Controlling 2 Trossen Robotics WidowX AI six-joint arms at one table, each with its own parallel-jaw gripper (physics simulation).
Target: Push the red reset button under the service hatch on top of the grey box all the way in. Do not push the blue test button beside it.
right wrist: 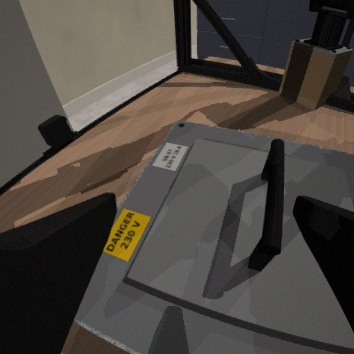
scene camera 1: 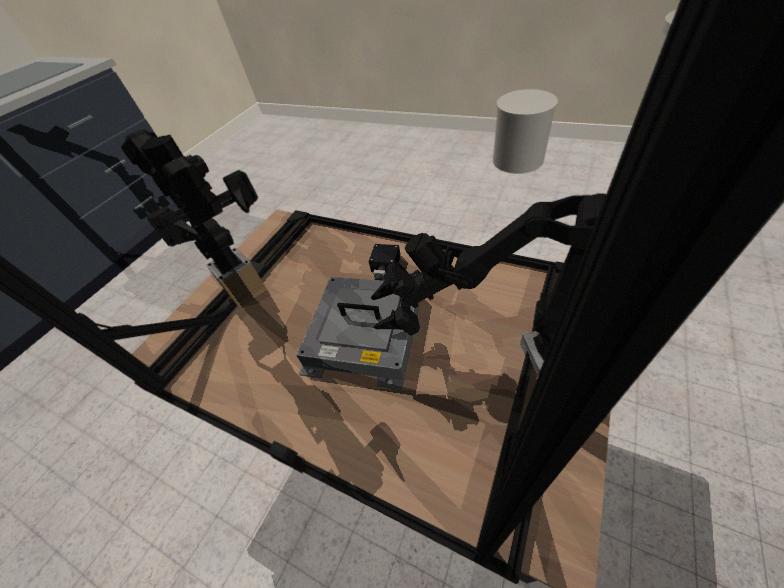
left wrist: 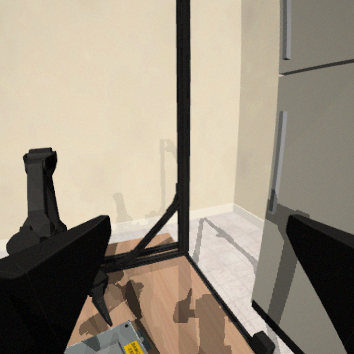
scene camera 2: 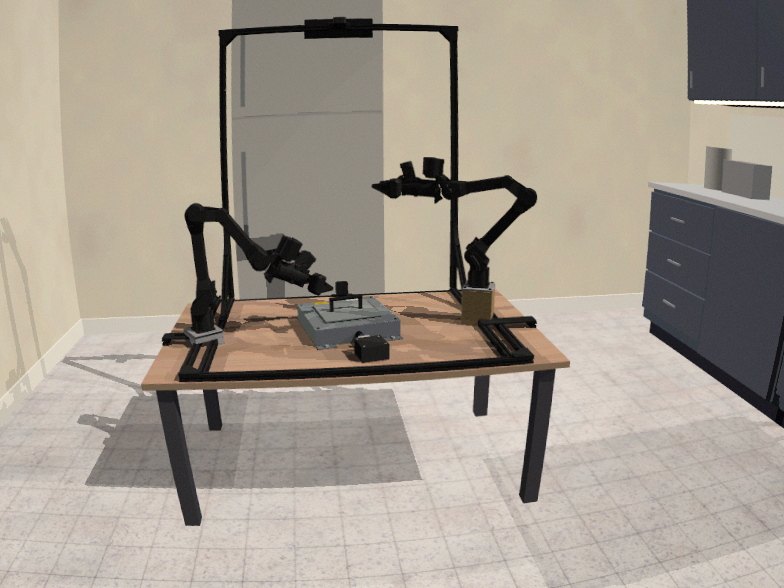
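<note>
The grey box (scene camera 1: 348, 359) (scene camera 2: 341, 332) (left wrist: 100, 342) (right wrist: 145, 192) stands on the table. Its service hatch (scene camera 1: 335, 330) (right wrist: 175, 240) lies closed, with an upright black handle (scene camera 1: 359, 308) (scene camera 2: 345, 295) (right wrist: 274, 200). The red and blue buttons do not show in any view. My right gripper (scene camera 1: 375, 312) (scene camera 2: 330, 289) (right wrist: 206, 203) is open and empty, low over the box's hatch; in the right wrist view the handle appears between its fingers, nearer the right-hand one, and whether they touch is unclear. My left gripper (scene camera 1: 205, 218) (scene camera 2: 374, 186) (left wrist: 199, 223) is open and empty, high above the table.
A small black box (scene camera 1: 384, 256) (scene camera 2: 371, 348) stands close to the grey box, on the side away from its yellow label (scene camera 1: 370, 356) (right wrist: 127, 235). A black frame (scene camera 2: 222, 158) (left wrist: 183, 125) rises at the table's edge. A wooden block (scene camera 2: 476, 305) (right wrist: 317, 75) supports the left arm.
</note>
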